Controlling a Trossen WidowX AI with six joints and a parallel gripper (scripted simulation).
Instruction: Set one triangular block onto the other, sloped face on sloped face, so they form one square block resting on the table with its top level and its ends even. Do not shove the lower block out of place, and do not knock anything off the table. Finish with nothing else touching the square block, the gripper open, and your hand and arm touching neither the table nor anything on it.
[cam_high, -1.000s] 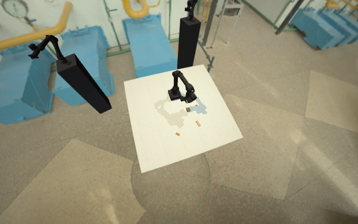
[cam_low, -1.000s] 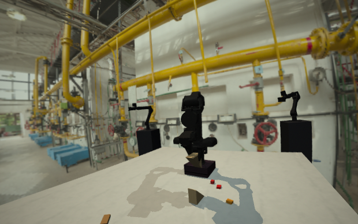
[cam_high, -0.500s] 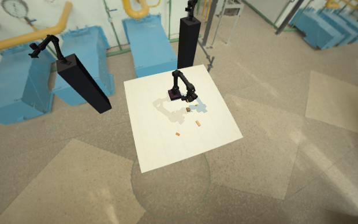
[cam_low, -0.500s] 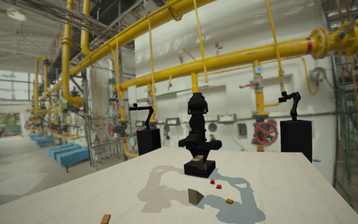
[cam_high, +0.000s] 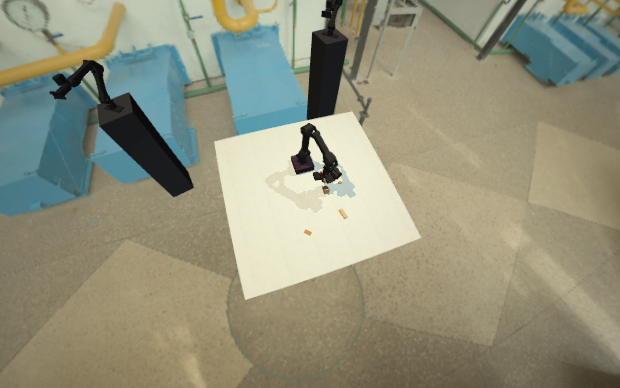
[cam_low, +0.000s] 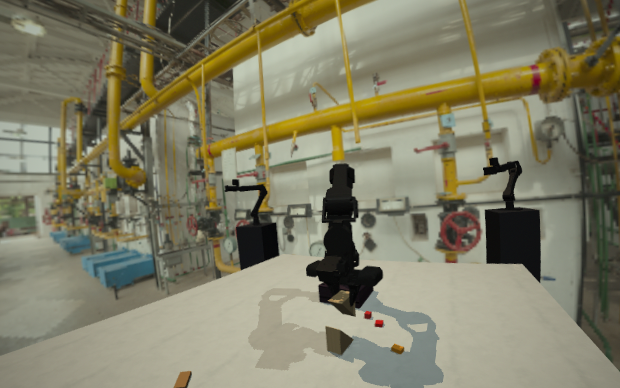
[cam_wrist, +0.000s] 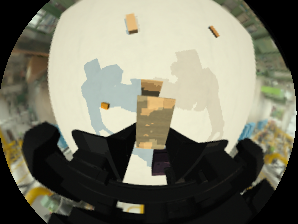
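Right now my gripper tip is 4 cm short of the small orange block, 13 cm to the right of it and 9 cm above it. Round my gripper tip: triangular block (1 cm above).
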